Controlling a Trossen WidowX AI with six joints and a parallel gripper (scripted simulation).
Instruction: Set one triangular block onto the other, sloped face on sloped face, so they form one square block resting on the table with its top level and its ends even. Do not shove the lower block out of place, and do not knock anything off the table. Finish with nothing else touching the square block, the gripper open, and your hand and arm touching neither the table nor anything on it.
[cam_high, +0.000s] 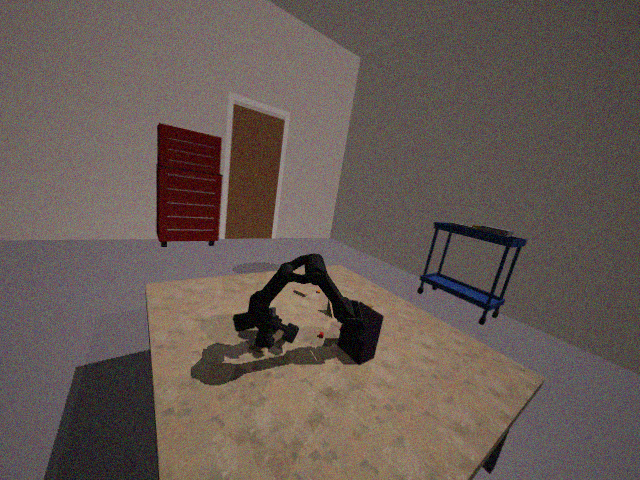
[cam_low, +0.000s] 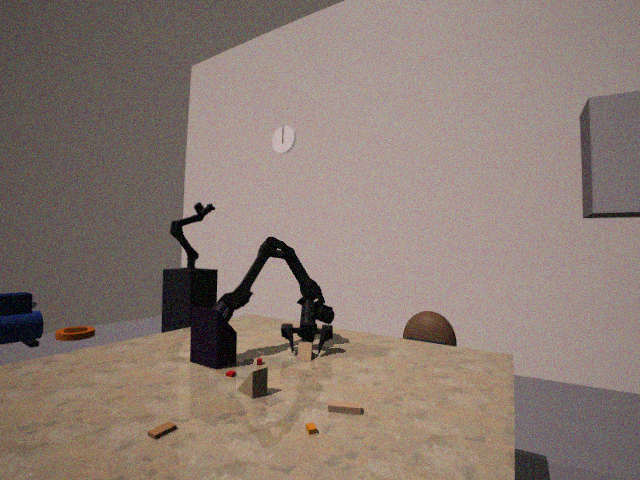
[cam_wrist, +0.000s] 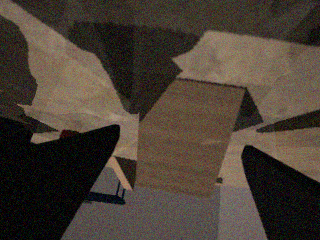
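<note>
Now: gripper tip 12 cm past the small red piece, 26 cm to the left of it and 1 cm above it. Also, from my gripper tip: small orange piece: 21 cm ahead, 42 cm to the right, 1 cm below; then brown bar: 5 cm behind, 56 cm to the right, 1 cm below; then tan bar: 25 cm ahead, 31 cm to the right, 1 cm below.
</note>
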